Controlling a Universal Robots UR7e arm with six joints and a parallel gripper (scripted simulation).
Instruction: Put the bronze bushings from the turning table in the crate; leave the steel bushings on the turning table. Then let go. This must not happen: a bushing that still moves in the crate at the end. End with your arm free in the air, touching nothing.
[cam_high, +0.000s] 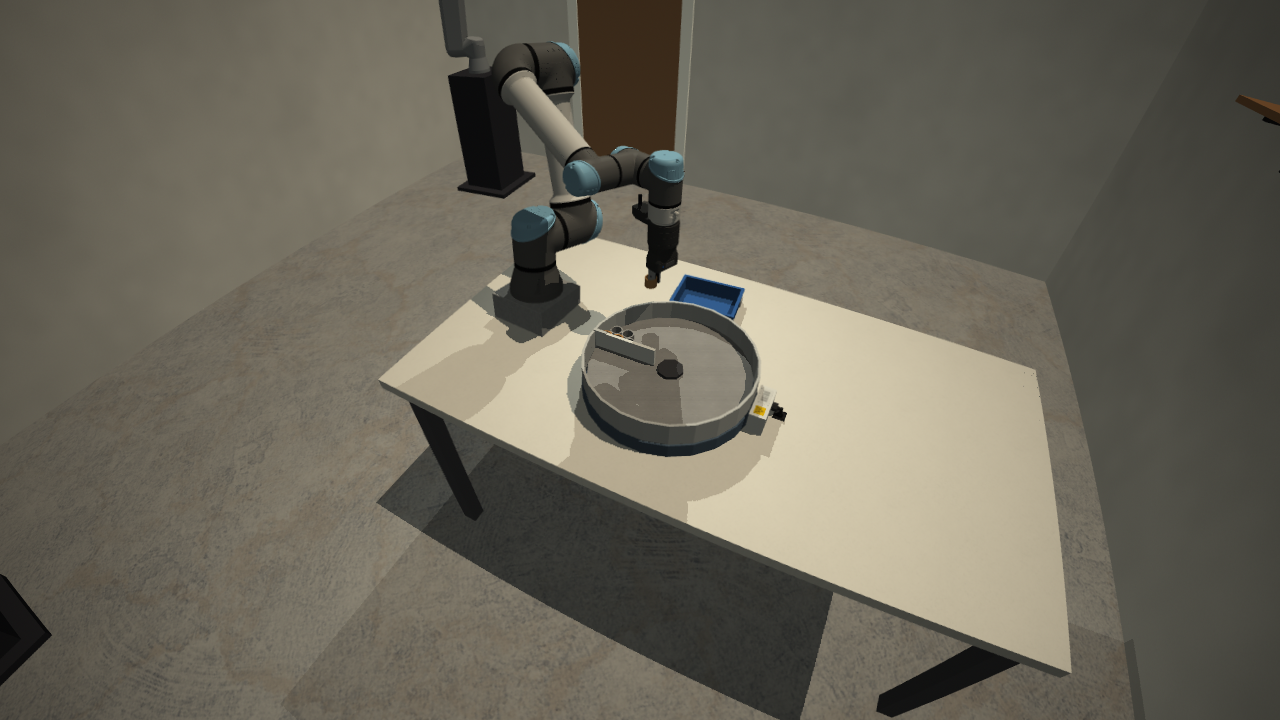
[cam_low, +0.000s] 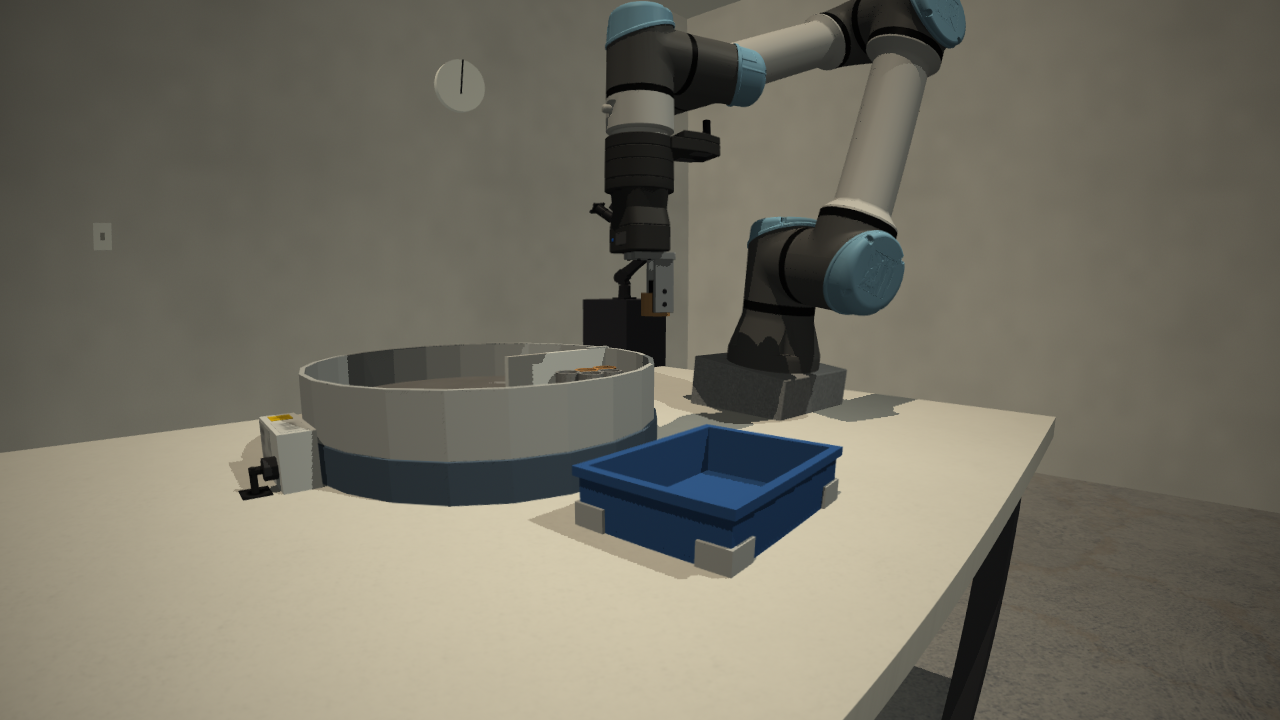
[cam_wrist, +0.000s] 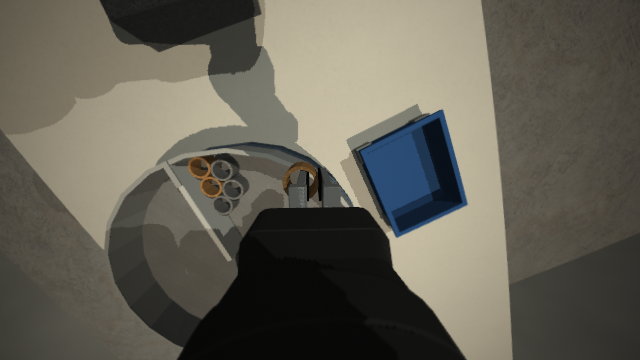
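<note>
Right now the blue crate is 110 mm ahead of my hand, 150 mm to the left of it and 150 mm below it. Also, from my hand: turning table 140 mm ahead, 180 mm to the right, 130 mm below.
</note>
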